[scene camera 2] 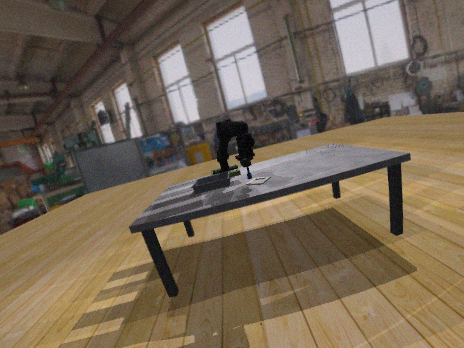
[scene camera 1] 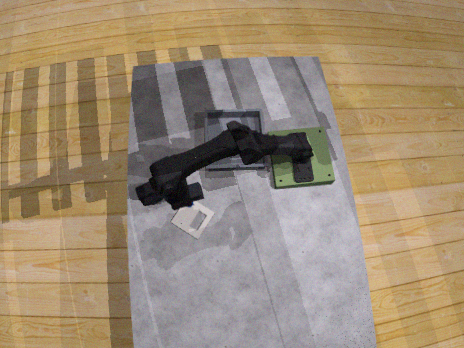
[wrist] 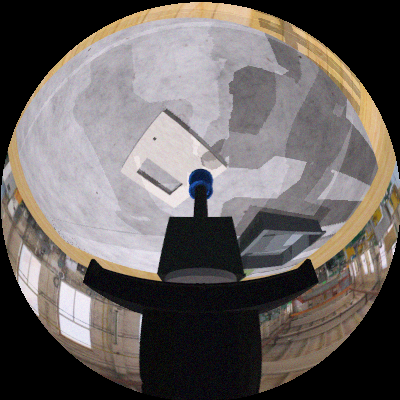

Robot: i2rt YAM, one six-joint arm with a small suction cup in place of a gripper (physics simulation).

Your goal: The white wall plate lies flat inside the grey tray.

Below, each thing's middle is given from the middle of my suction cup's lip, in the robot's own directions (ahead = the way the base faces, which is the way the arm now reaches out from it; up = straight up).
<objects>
I see my suction cup 4 cm to the right of the white wall plate (scene camera 1: 185,215), 4 cm above it and 1 cm past it. Also, from my suction cup: grey tray (wrist: 270,240): 24 cm to the right, 18 cm behind, 2 cm below.
</objects>
